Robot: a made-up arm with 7 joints. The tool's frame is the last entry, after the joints. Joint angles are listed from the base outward.
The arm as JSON. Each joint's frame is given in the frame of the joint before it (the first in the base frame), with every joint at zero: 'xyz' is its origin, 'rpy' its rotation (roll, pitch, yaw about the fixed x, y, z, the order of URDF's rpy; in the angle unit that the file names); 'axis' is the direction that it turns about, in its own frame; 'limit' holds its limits. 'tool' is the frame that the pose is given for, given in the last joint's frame.
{
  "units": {
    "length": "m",
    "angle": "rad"
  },
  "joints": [
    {
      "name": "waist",
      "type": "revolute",
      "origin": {
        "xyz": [
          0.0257,
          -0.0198,
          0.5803
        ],
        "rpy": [
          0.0,
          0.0,
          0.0
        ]
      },
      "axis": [
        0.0,
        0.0,
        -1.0
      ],
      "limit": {
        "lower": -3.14,
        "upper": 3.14
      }
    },
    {
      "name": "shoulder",
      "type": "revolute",
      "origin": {
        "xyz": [
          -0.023,
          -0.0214,
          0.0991
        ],
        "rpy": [
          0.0,
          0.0,
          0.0
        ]
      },
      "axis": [
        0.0,
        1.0,
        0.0
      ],
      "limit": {
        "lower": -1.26,
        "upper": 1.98
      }
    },
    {
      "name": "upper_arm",
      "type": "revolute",
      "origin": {
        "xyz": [
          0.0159,
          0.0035,
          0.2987
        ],
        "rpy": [
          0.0,
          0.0,
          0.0
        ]
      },
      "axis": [
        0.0,
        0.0,
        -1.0
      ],
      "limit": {
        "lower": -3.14,
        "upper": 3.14
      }
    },
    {
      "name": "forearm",
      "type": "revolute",
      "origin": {
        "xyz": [
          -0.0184,
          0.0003,
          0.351
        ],
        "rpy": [
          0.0,
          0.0,
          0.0
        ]
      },
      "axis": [
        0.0,
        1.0,
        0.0
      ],
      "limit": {
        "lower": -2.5,
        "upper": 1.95
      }
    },
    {
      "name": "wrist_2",
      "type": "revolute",
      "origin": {
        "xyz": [
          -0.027,
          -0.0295,
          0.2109
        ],
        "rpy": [
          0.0,
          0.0,
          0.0
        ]
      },
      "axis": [
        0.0,
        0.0,
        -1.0
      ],
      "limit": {
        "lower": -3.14,
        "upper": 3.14
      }
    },
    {
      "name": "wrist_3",
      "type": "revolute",
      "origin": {
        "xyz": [
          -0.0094,
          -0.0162,
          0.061
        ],
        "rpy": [
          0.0,
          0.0,
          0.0
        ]
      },
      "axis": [
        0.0,
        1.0,
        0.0
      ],
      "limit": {
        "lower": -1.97,
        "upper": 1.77
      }
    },
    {
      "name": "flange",
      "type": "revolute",
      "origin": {
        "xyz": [
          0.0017,
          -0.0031,
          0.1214
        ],
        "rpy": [
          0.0,
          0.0,
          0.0
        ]
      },
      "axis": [
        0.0,
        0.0,
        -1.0
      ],
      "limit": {
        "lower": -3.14,
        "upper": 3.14
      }
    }
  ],
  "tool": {
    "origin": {
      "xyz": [
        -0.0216,
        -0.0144,
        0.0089
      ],
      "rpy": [
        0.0,
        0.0,
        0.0
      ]
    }
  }
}
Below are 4 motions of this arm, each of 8 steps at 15 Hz.
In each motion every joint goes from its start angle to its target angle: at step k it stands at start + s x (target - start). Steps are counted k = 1, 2, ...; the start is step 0. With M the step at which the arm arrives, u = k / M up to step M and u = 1 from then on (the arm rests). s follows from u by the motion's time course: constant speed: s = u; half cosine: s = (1 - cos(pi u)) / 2; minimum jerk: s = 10 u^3 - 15 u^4 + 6 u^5.
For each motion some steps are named. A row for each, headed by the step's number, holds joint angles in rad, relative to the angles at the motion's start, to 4 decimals.
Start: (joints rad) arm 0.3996 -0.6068 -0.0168 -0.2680 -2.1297 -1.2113 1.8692
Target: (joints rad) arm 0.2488 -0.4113 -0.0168 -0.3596 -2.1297 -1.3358 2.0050
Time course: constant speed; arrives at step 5
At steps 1, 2, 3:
1: -0.0302 0.0391 0.0000 -0.0183 0.0000 -0.0249 0.0272
2: -0.0603 0.0782 0.0000 -0.0366 0.0000 -0.0498 0.0543
3: -0.0905 0.1173 0.0000 -0.0550 0.0000 -0.0747 0.0815

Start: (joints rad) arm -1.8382 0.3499 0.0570 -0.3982 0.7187 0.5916 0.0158
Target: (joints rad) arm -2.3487 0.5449 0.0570 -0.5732 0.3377 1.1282 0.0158
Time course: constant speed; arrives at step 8
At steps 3, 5, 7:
3: -0.1914 0.0731 0.0000 -0.0656 -0.1429 0.2012 0.0000
5: -0.3191 0.1219 0.0000 -0.1094 -0.2381 0.3354 0.0000
7: -0.4467 0.1706 0.0000 -0.1531 -0.3334 0.4695 0.0000

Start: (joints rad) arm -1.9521 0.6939 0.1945 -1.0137 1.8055 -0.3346 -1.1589
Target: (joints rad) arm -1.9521 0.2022 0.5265 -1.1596 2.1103 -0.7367 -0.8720
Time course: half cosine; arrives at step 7
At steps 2, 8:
2: 0.0000 -0.0926 0.0625 -0.0275 0.0574 -0.0757 0.0540
8: 0.0000 -0.4917 0.3320 -0.1459 0.3048 -0.4021 0.2869

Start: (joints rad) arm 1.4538 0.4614 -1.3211 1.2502 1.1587 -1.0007 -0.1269
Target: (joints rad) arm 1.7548 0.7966 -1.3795 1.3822 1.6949 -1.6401 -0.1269
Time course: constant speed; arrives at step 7
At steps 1, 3, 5, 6, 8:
1: 0.0430 0.0479 -0.0083 0.0189 0.0766 -0.0913 0.0000
3: 0.1290 0.1437 -0.0250 0.0566 0.2298 -0.2740 0.0000
5: 0.2150 0.2394 -0.0417 0.0943 0.3830 -0.4567 0.0000
6: 0.2580 0.2873 -0.0501 0.1131 0.4596 -0.5481 0.0000
8: 0.3010 0.3352 -0.0584 0.1320 0.5362 -0.6394 0.0000

